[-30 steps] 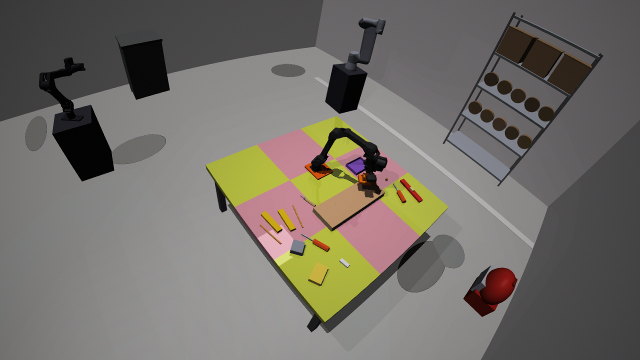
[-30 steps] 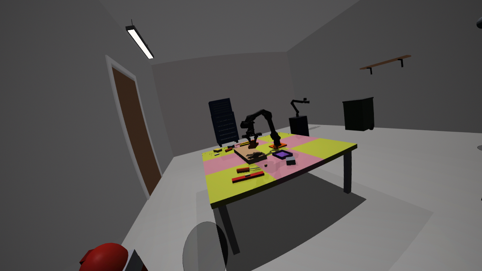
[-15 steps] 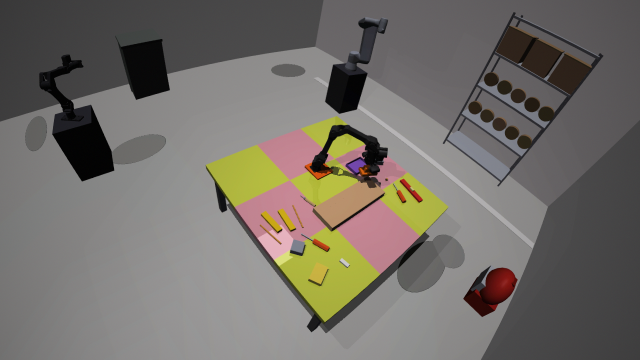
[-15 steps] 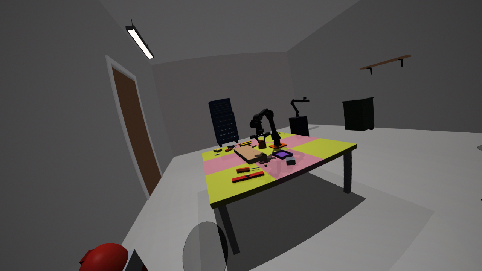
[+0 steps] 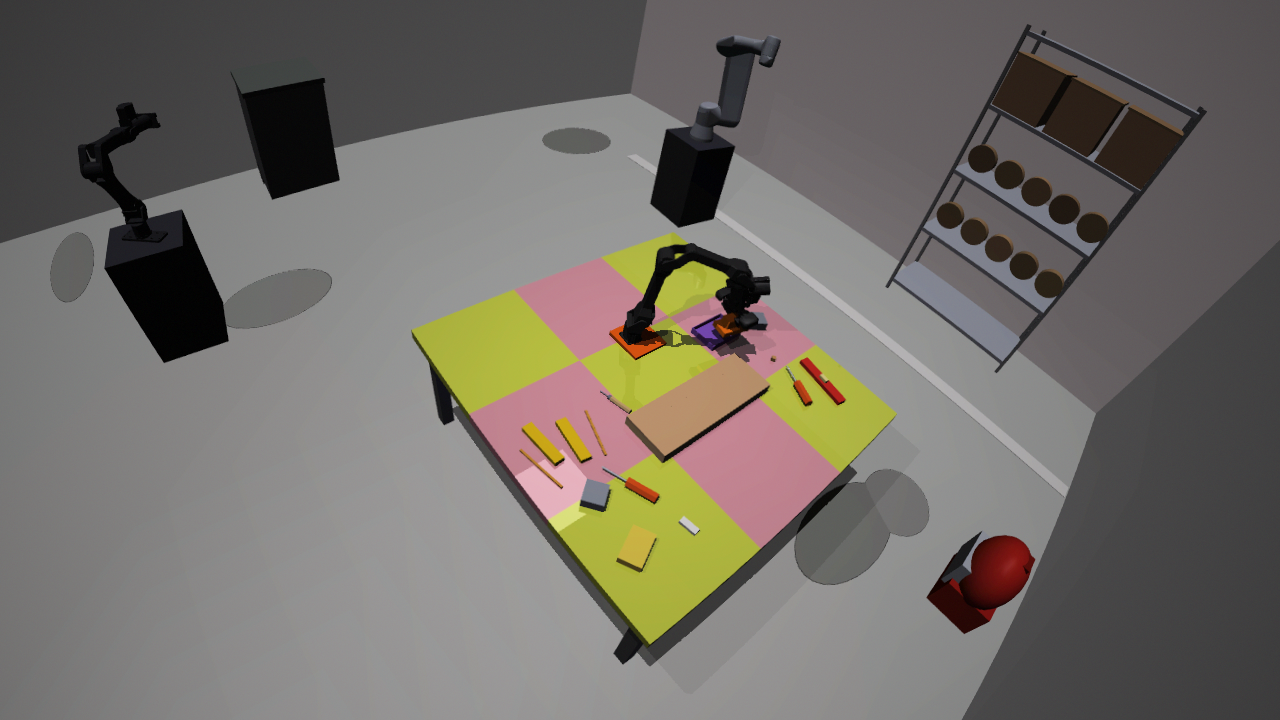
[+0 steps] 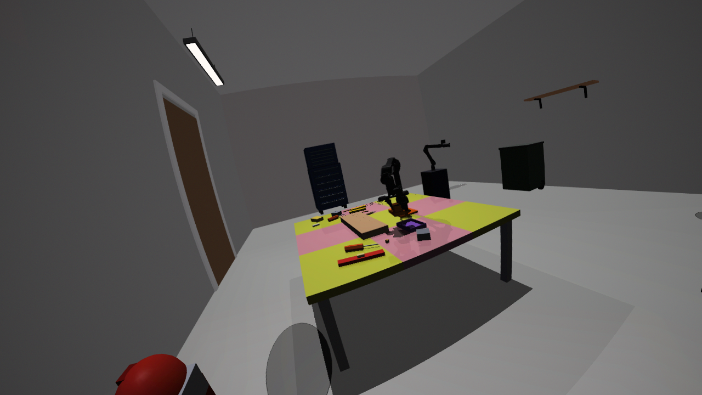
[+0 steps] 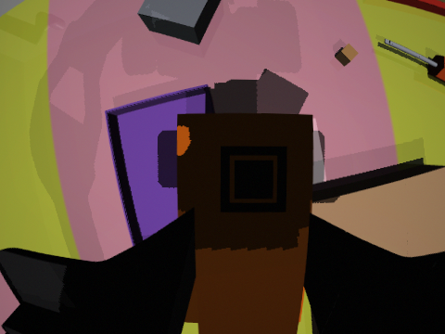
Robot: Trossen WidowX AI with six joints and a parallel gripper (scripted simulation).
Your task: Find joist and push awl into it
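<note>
Right now my gripper tip is 11 cm above the purple tray, 7 cm past it and 2 cm to the right of it. From my gripper tip the other things lie so: red level 32 cm ahead, 23 cm to the left, 11 cm below; then small brown cube 14 cm ahead, 13 cm to the left, 12 cm below; then orange stud finder 2 cm above, 1 cm to the left.
</note>
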